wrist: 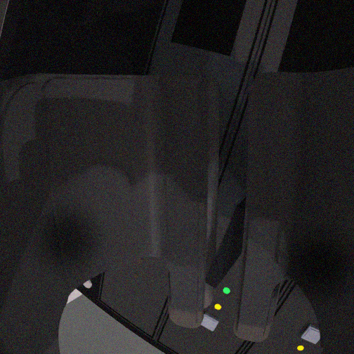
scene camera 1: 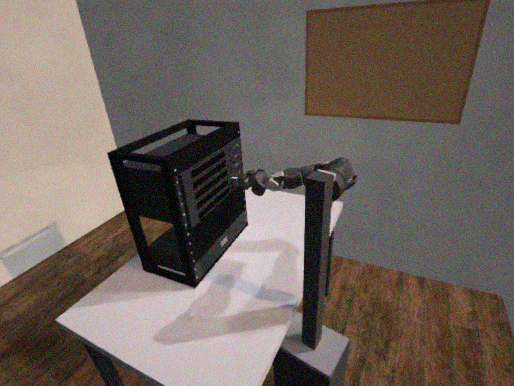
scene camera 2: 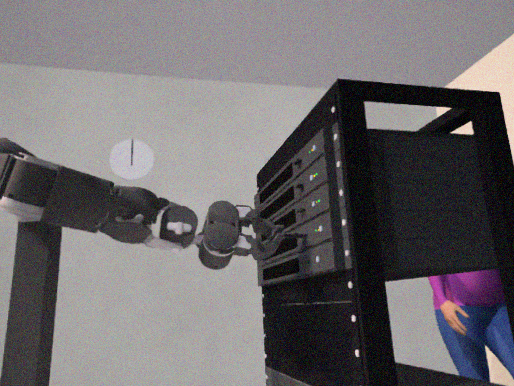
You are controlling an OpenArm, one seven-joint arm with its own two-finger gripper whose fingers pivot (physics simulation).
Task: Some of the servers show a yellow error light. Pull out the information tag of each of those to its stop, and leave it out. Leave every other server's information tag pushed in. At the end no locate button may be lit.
Labels:
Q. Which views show the black rack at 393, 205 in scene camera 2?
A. The wrist view, scene camera 1 and scene camera 2: all of them.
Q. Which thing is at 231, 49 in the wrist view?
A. A black rack.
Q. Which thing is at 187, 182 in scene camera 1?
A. A black rack.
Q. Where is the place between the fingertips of my gripper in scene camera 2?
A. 279, 238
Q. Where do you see a dark column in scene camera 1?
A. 319, 186

